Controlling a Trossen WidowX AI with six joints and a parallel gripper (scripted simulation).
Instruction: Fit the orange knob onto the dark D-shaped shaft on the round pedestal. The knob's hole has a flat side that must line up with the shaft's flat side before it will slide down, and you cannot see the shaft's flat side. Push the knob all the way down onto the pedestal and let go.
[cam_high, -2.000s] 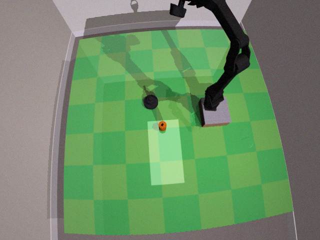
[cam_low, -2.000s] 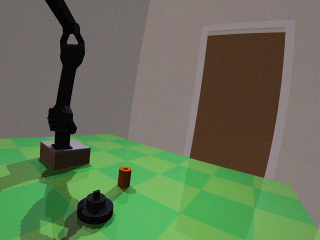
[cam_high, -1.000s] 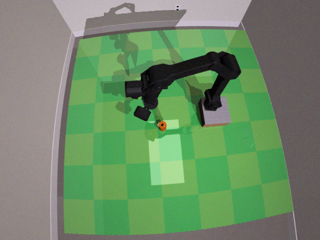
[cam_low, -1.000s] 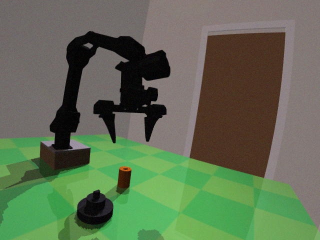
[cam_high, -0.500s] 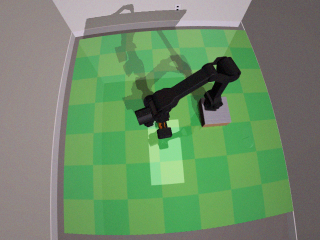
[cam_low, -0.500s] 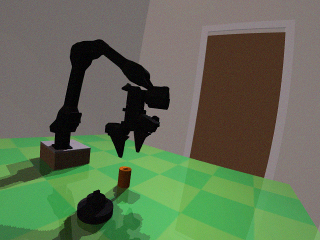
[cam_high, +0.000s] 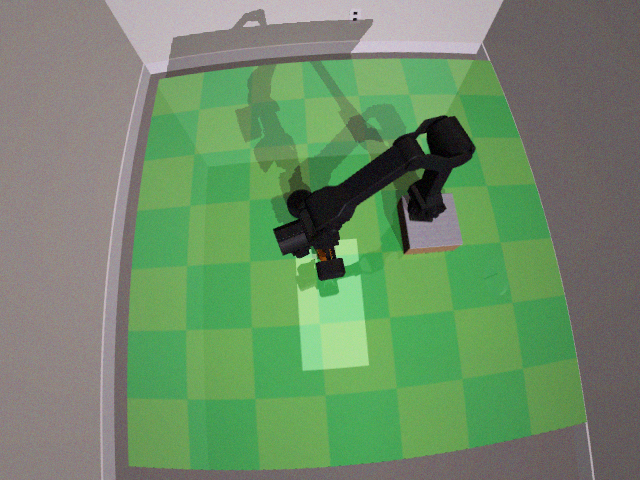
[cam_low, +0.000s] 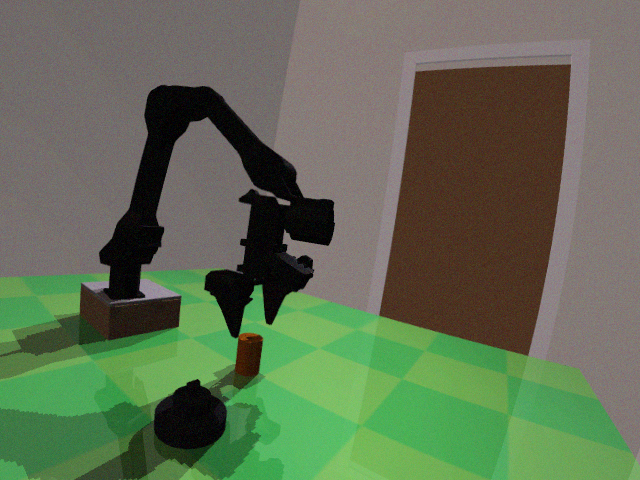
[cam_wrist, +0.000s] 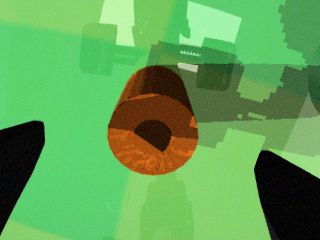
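The orange knob lies 4 cm below my gripper tip. Round my gripper tip: dark round pedestal: 15 cm to the right, 7 cm ahead, 4 cm below.
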